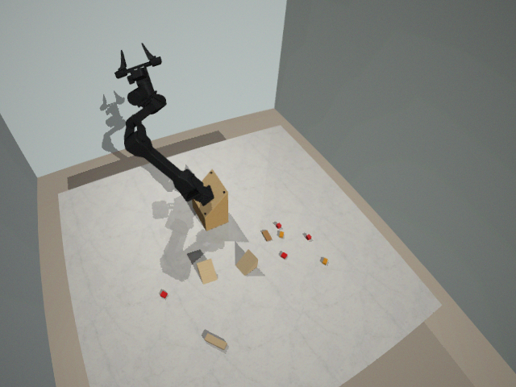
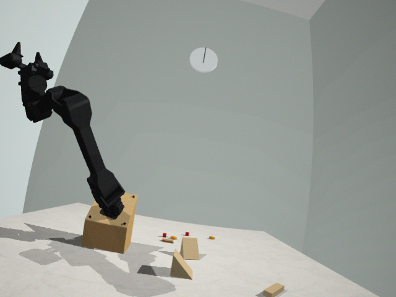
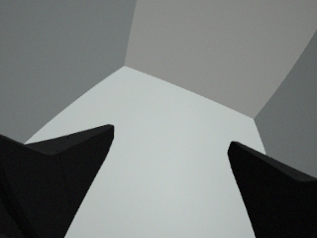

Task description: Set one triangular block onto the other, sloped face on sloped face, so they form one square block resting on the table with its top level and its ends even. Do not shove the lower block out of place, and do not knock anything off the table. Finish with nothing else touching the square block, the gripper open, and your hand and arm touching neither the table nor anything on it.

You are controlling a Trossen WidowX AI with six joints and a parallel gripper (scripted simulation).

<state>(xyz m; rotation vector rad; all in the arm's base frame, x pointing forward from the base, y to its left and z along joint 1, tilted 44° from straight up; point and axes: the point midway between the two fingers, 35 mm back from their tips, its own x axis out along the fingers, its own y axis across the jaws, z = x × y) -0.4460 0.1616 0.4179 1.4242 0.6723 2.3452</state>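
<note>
The triangular block is 650 mm ahead of my gripper tip, 620 mm below it and 90 mm to the left of it. The rest, counted from my gripper tip: flat tan block 930 mm ahead, 630 mm below, 40 mm to the left.
</note>
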